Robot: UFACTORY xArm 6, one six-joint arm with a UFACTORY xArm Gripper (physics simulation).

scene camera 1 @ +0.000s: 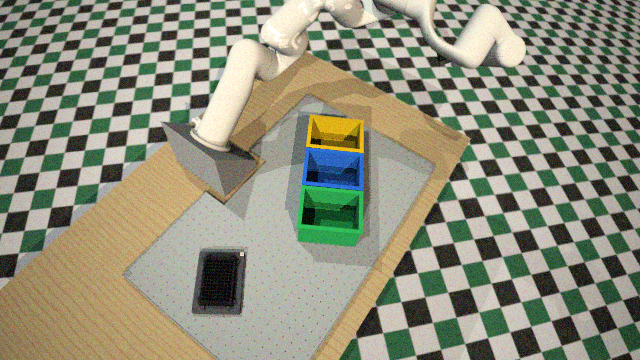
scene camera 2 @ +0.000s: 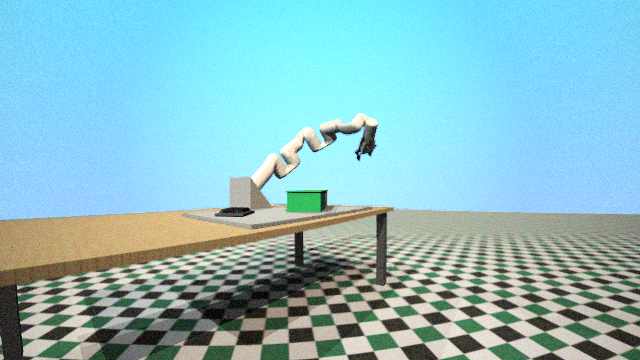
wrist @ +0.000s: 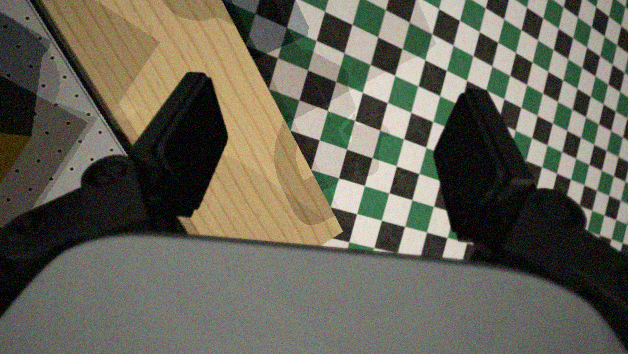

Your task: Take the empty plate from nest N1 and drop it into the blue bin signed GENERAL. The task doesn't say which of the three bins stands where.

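Where they show: gripper, between the fingertips: (scene camera 2: 363,157) (wrist: 330,114); arm's base, origin of its link: (scene camera 1: 210,141) (scene camera 2: 249,190).
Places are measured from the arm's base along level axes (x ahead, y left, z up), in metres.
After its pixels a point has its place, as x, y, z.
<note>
A black plate (scene camera 1: 218,279) @[0.296, -0.258, -0.074] (scene camera 2: 235,211) @[0.352, -0.293, -0.080] lies in a dark grey nest (scene camera 1: 197,295) @[0.282, -0.321, -0.087] on the grey board; no N1 label is readable. The blue bin (scene camera 1: 333,168) @[0.305, 0.212, -0.077] stands between the yellow bin and the green bin in the first scene view; its sign does not show. My gripper (wrist: 330,114) @[0.411, 0.604, 0.212] is open, its two black fingers wide apart with nothing between them. In the second scene view the gripper (scene camera 2: 365,152) @[0.411, 0.604, 0.212] hangs high in the air past the table's far end, well away from the plate.
The yellow bin (scene camera 1: 335,133) @[0.230, 0.319, -0.064] and the green bin (scene camera 1: 330,215) @[0.394, 0.086, -0.093] (scene camera 2: 305,201) @[0.448, 0.015, -0.049] adjoin the blue bin. The wedge-shaped arm base (scene camera 1: 205,165) @[0.063, -0.070, 0.011] (scene camera 2: 240,192) @[0.020, -0.072, -0.009] stands by the board (scene camera 1: 270,310) @[0.445, -0.225, -0.099] (scene camera 2: 270,218) @[0.517, -0.241, -0.099]. The wooden table (scene camera 1: 65,280) @[-0.026, -0.538, -0.112] (scene camera 2: 100,237) @[0.469, -0.758, -0.112] ends at a checkered floor.
</note>
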